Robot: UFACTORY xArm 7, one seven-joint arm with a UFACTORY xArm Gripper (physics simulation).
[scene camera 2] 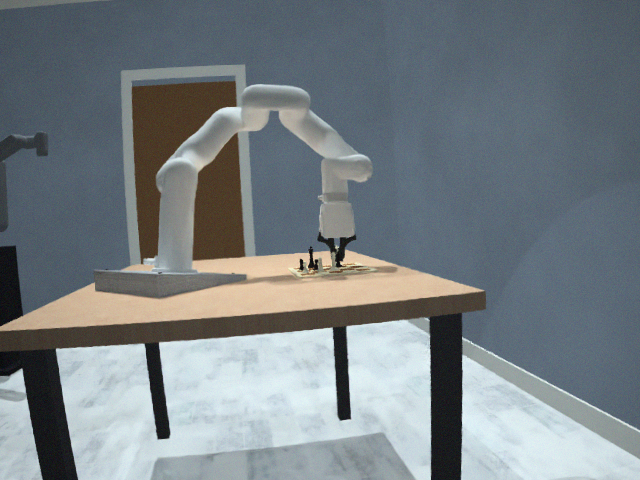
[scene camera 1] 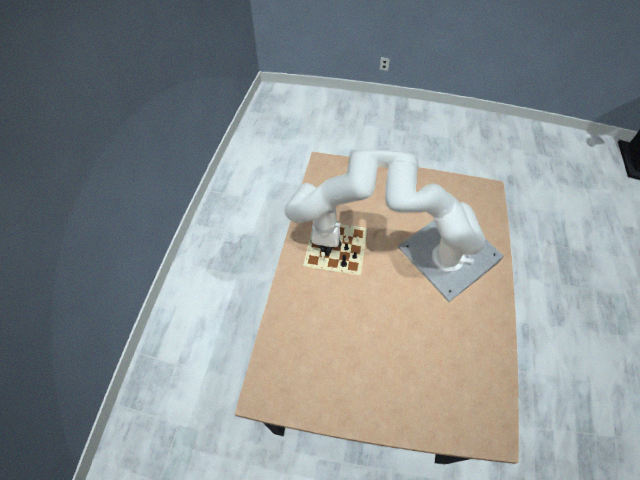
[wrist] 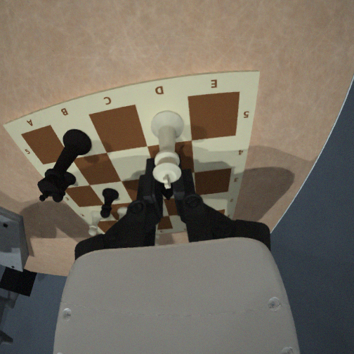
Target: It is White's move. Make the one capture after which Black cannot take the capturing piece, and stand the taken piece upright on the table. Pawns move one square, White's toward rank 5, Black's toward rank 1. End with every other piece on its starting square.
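Frame: origin at the arm's base, x ahead, y left, z up, level; millimetres.
Seen in the pictures: gripper, between the fingertips: (scene camera 2: 337,261) (scene camera 1: 326,252); arm's base, origin of its link: (scene camera 2: 174,272) (scene camera 1: 448,257).
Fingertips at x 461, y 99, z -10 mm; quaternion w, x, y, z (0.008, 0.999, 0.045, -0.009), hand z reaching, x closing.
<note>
Pixels of each thing's middle, then the offset from my fingertips to it. "pt": a spot on its surface instead. Level surfaces: height alone.
- chessboard, a spot on its surface: (scene camera 1: 360,269) pt 143 mm back, 30 mm left, 15 mm down
- white king, middle of its body: (scene camera 1: 323,256) 3 mm ahead, 33 mm left, 16 mm up
- black king, middle of its body: (scene camera 2: 311,256) (scene camera 1: 344,259) 77 mm back, 25 mm left, 16 mm up
- smaller black piece, middle of its body: (scene camera 1: 355,254) 109 mm back, 18 mm right, 1 mm up
- table, height of its surface: 21 mm down
The chessboard (scene camera 1: 361,269) (wrist: 251,95) lies on the table. The white king (scene camera 1: 323,255) (wrist: 167,135) stands upright on D5. My gripper (scene camera 1: 325,251) (scene camera 2: 338,258) (wrist: 166,168) is low over the board, beside the white king, its fingers shut around a black piece (wrist: 168,193) on D4; the white king hides most of that piece in the wrist view. The black king (scene camera 1: 343,261) (scene camera 2: 311,257) (wrist: 70,155) stands on B5, with a smaller black piece (scene camera 1: 354,255) near A4. Another black piece (scene camera 1: 346,246) (wrist: 108,201) stands near B3. White pieces (scene camera 1: 357,239) (wrist: 93,225) stand toward the low ranks, partly hidden by the gripper.
The table (scene camera 1: 382,351) (scene camera 2: 248,304) extends around the board. The arm's grey base plate (scene camera 1: 454,279) (scene camera 2: 134,284) lies on the table beyond the A-file side. The table edge runs close to the board's E-file side.
</note>
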